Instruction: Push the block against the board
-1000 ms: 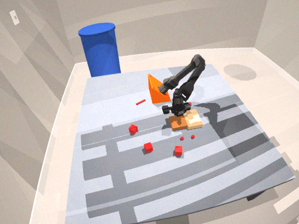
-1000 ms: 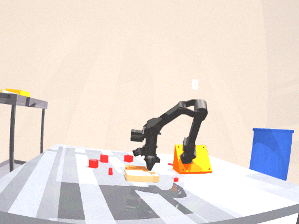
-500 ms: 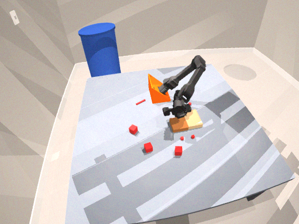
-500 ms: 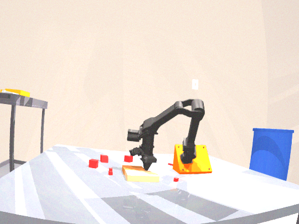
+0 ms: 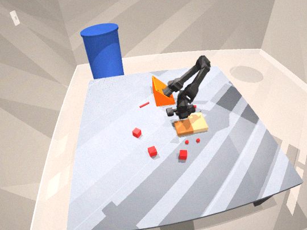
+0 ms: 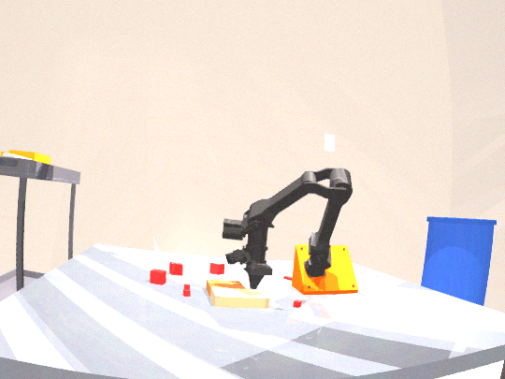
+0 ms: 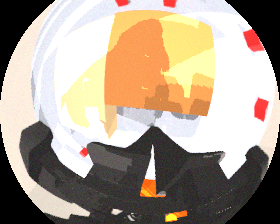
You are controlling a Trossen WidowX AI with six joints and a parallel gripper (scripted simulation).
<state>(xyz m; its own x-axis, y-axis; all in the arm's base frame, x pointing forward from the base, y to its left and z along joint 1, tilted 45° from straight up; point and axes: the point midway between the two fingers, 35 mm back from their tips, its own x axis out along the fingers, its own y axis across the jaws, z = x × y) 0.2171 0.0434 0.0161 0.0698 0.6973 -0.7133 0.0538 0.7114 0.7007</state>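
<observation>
Right now my gripper tip is 80 mm short of the square block and 10 mm below it. From my gripper tip the other things lie so: red stick 210 mm behind, 210 mm to the right; board 70 mm ahead, 100 mm to the left, 10 mm above.
</observation>
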